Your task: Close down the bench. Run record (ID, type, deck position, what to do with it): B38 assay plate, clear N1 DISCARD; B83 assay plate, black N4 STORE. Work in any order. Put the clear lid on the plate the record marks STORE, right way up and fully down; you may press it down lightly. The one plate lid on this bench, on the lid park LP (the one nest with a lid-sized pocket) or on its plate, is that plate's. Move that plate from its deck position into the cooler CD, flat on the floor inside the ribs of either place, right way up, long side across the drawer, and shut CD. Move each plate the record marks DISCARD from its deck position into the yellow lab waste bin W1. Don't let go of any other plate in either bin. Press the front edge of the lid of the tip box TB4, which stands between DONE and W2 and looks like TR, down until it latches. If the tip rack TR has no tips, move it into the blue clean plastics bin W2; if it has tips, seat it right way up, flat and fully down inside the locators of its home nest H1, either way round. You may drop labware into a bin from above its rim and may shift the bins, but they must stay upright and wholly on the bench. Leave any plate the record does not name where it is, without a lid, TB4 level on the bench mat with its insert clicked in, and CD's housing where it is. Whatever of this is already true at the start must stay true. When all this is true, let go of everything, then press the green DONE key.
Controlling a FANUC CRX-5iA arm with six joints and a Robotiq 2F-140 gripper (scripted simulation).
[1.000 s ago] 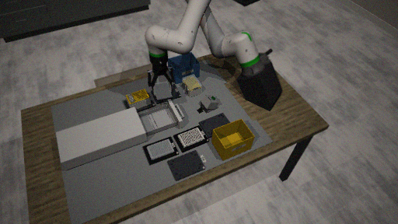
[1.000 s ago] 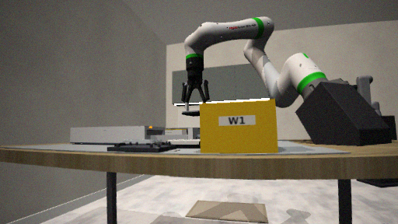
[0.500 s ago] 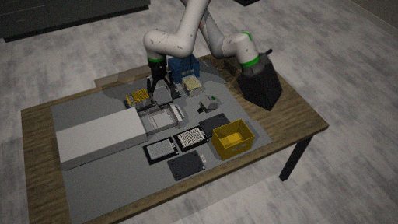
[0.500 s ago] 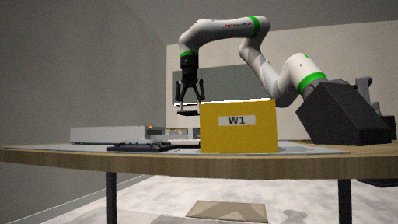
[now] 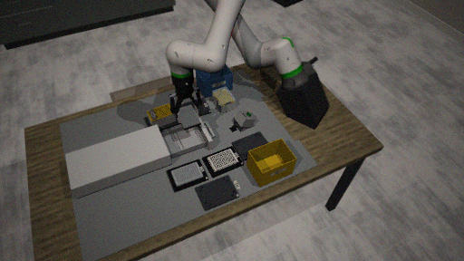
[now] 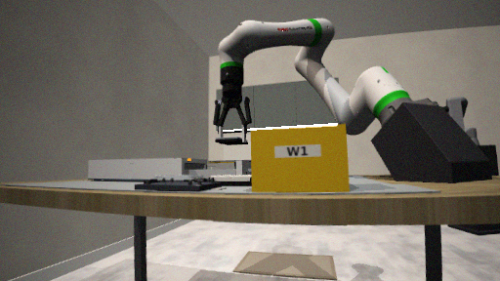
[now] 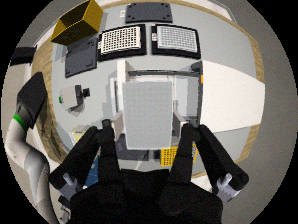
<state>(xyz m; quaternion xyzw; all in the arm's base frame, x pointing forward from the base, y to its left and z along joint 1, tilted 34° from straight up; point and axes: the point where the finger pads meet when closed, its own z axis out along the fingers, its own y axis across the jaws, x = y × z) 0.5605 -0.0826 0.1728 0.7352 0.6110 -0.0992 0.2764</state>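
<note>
The cooler drawer is 14 cm below my hand, 5 cm ahead of it and 1 cm to the left of it. Round my hand: clear lid: 1 cm below; then yellow tip rack TR: 18 cm to the right, 11 cm below, 5 cm ahead; then black plate: 2 cm below.
</note>
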